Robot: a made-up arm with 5 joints.
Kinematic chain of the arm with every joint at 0, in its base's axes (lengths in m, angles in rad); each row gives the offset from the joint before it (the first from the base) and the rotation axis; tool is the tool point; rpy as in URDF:
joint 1: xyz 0 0 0.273 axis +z
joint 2: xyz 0 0 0 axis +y
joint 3: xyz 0.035 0 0.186 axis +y
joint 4: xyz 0.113 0 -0.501 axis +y
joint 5: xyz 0.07 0 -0.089 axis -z
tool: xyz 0 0 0 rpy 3.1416 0 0
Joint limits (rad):
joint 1: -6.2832..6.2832
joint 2: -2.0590..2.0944
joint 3: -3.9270..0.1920
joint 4: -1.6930..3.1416
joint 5: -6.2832..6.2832
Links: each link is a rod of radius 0.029 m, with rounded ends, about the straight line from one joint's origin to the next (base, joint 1, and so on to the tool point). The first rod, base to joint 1, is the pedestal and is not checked.
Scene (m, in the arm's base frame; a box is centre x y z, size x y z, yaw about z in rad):
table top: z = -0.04
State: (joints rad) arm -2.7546 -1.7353 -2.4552 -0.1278 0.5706
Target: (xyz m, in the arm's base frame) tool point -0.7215 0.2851 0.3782
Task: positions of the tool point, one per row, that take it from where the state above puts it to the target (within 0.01 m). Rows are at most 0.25 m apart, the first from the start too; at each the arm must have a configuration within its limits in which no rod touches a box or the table.
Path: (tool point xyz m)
1: 0.6103 0.4979 0.3958
2: 0.4369 0.6536 0.3932
3: 0.2258 0.7515 0.3906
4: -0.0041 0.7831 0.3881
5: -0.2329 0.7459 0.3855
6: -0.4401 0.6435 0.3831
7: -0.6079 0.4852 0.3806
8: -0.7215 0.2851 0.3782

